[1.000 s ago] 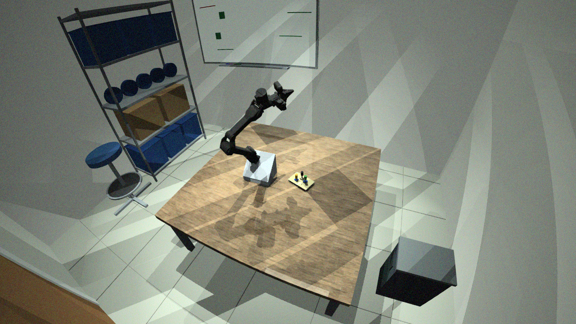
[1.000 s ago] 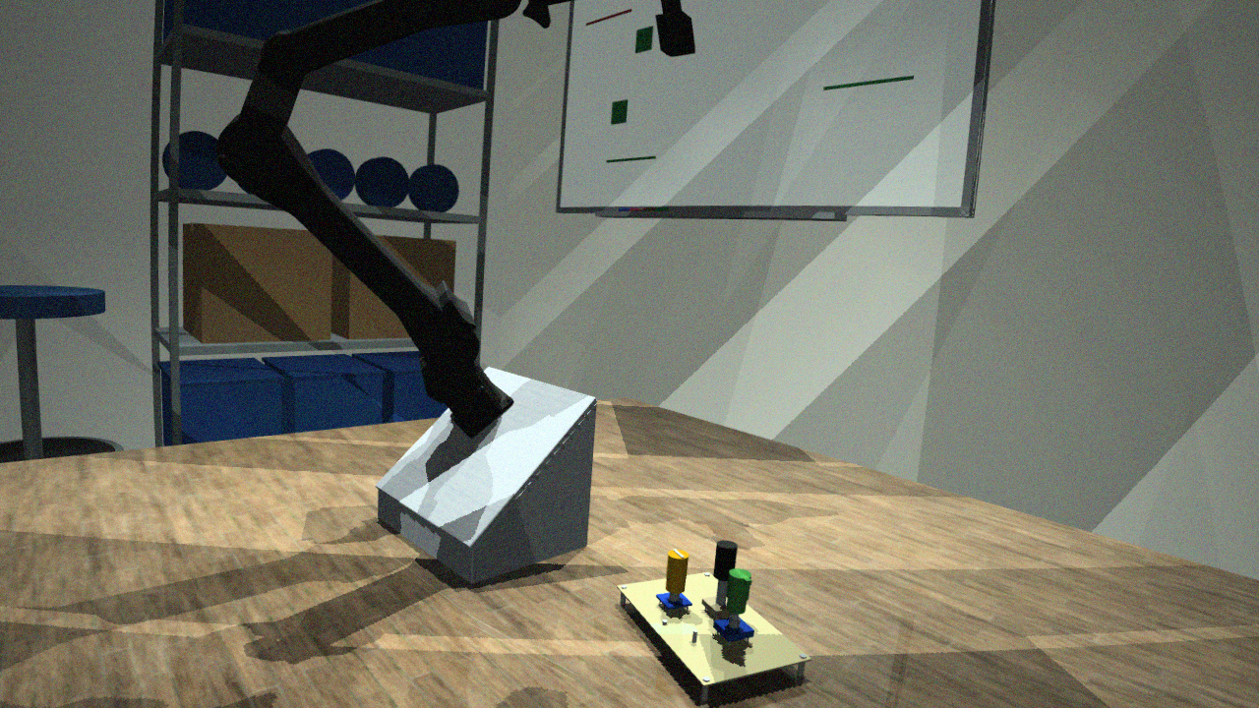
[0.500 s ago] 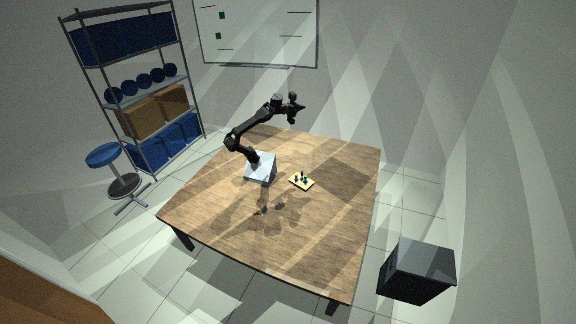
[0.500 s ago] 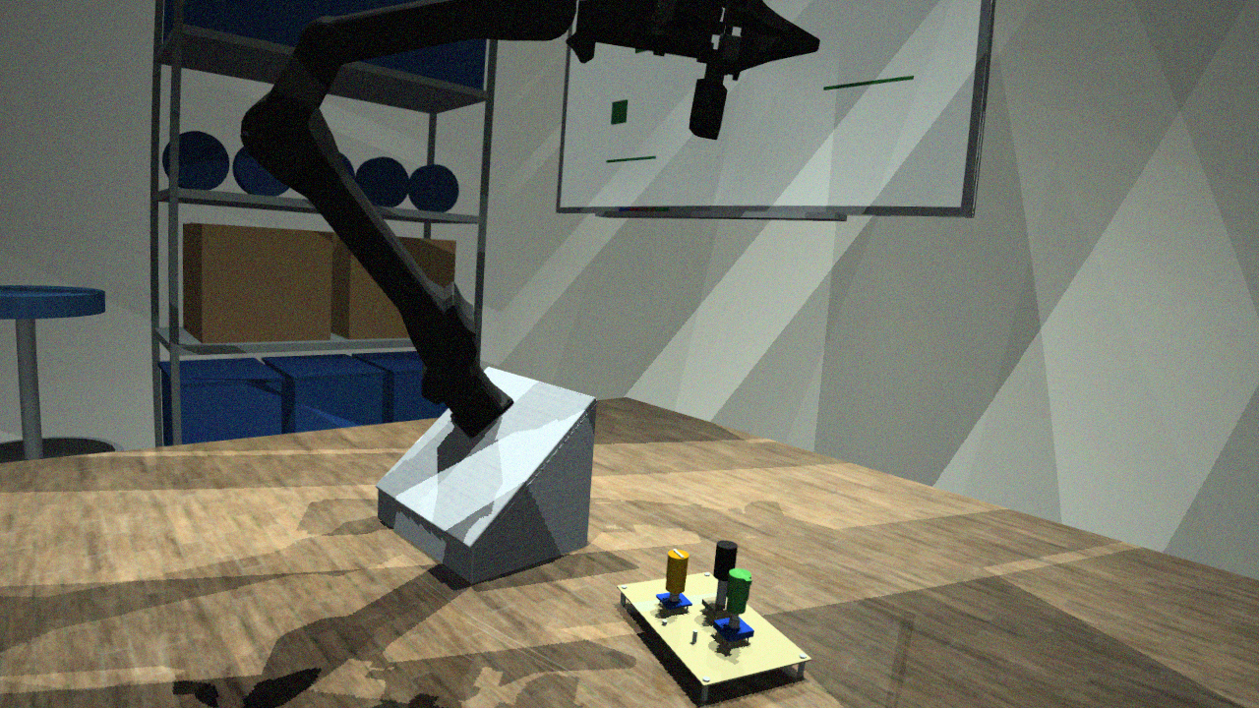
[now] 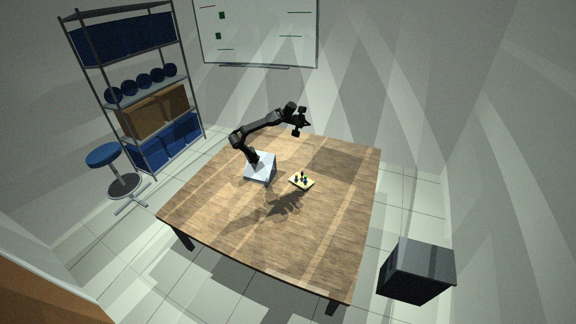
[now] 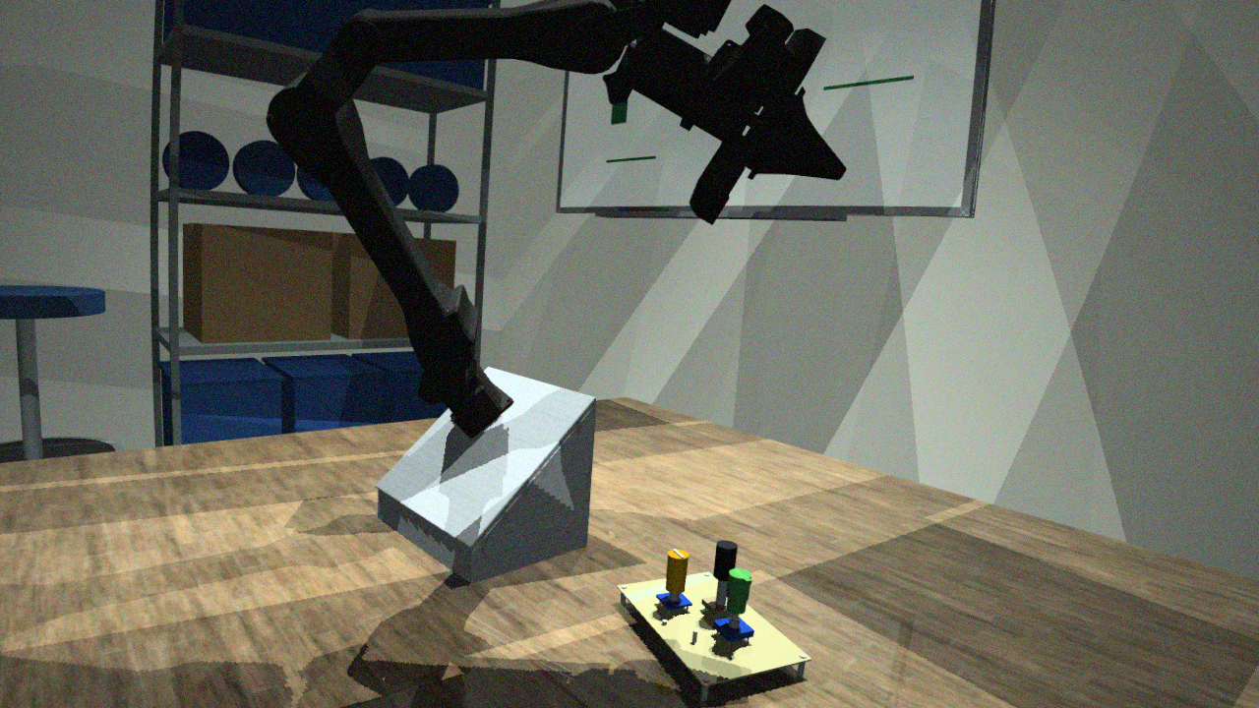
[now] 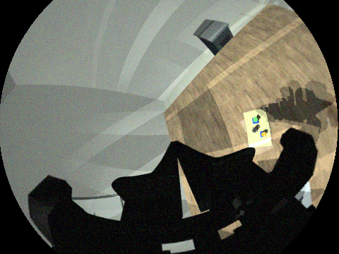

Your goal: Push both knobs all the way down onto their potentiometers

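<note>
My gripper tip is 40 mm past the yellow knob, 120 mm to the left of it and 350 mm above it. From my gripper tip the other things lie so: green knob: 20 mm ahead, 110 mm to the right, 340 mm below.
</note>
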